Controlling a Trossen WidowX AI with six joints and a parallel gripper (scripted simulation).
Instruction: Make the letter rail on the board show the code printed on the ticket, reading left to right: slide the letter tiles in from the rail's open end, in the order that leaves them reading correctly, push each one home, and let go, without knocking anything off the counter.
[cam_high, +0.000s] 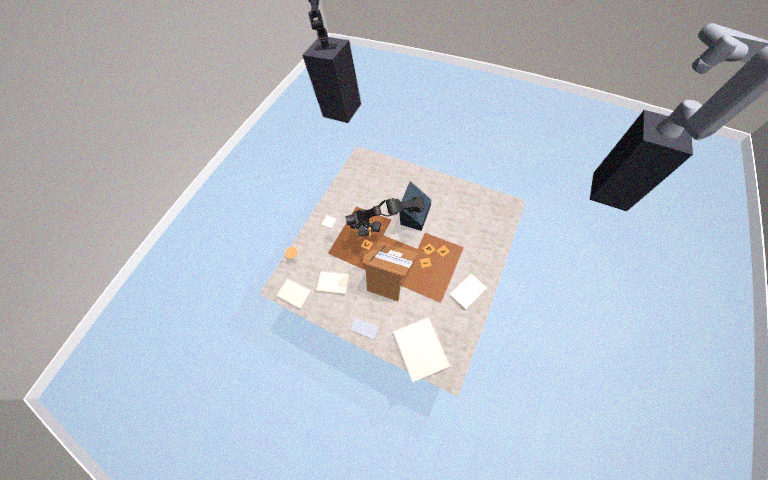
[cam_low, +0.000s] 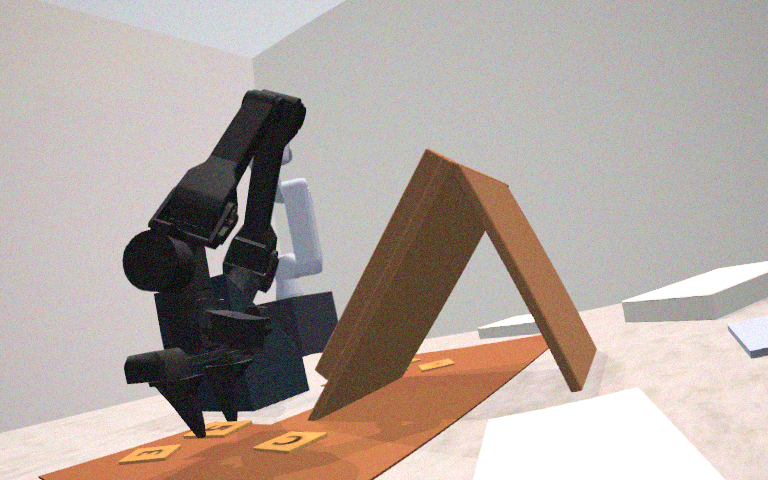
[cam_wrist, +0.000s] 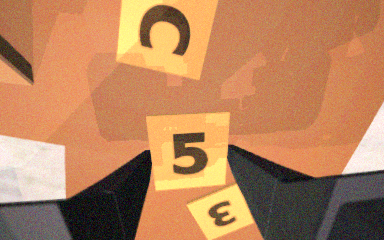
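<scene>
The c tile lies 8 cm ahead of my gripper tip, 3 cm to the left of it and 2 cm below it. The rest, counted from my gripper tip: white ticket (11 cm ahead, 24 cm to the left, 8 cm above); orange tile marked 5 (right at my gripper tip); brown mat (2 cm ahead, 22 cm to the left, 2 cm below).
</scene>
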